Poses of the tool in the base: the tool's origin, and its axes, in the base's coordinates. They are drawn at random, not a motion.
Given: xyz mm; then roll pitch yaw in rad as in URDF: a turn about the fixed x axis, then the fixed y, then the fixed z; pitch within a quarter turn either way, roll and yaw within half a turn.
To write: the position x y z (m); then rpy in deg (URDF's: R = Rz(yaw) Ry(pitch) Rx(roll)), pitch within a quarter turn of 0, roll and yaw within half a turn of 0. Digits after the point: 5 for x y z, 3 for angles.
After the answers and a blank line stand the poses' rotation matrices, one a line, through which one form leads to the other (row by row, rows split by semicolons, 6 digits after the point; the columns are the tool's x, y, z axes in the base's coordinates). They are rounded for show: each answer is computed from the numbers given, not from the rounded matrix.
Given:
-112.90 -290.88 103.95 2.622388 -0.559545 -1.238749
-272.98 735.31 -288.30 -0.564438 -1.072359 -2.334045
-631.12 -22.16 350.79 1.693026 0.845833 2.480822
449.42 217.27 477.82 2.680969 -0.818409 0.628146
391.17 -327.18 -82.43 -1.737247 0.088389 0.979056
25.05 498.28 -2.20 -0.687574 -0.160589 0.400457
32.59 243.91 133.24 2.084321 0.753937 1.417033
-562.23 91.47 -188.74 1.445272 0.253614 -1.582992
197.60 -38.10 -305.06 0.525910 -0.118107 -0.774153
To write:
-0.11290 -0.29088 0.10395 150.252 -32.060 -70.975
-0.27298 0.73531 -0.28830 -32.340 -61.442 -133.731
-0.63112 -0.02216 0.35079 97.003 48.463 142.141
0.44942 0.21727 0.47782 153.608 -46.891 35.990
0.39117 -0.32718 -0.08243 -99.537 5.064 56.096
0.02505 0.49828 -0.00220 -39.395 -9.201 22.944
0.03259 0.24391 0.13324 119.423 43.197 81.190
-0.56223 0.09147 -0.18874 82.808 14.531 -90.699
0.19760 -0.03810 -0.30506 30.132 -6.767 -44.356

0.276266 -0.906645 -0.318859; -0.801204 -0.034028 -0.597423; 0.530801 0.420519 -0.735809
-0.330465 0.285714 0.899533; -0.345439 -0.923563 0.166441; 0.878331 -0.255730 0.403902
-0.523537 -0.511736 0.681201; 0.406966 0.552223 0.727618; -0.748524 0.658161 -0.080850
0.552938 0.263826 0.790351; 0.401587 -0.915489 0.024644; 0.730059 0.303769 -0.612158
0.555629 0.088953 -0.826658; 0.826731 -0.164671 0.537958; -0.088274 -0.982329 -0.165036
0.909034 -0.207809 -0.361209; 0.384823 0.751209 0.536280; 0.159900 -0.626498 0.762845
0.111652 0.576771 0.809240; 0.720399 0.513951 -0.465704; -0.684514 0.634972 -0.358121
-0.011805 0.122150 -0.992441; -0.967940 -0.250438 -0.019310; -0.250904 0.960396 0.121190
0.710032 0.562344 -0.423820; -0.694240 0.659746 -0.287691; 0.117833 0.498503 0.858842

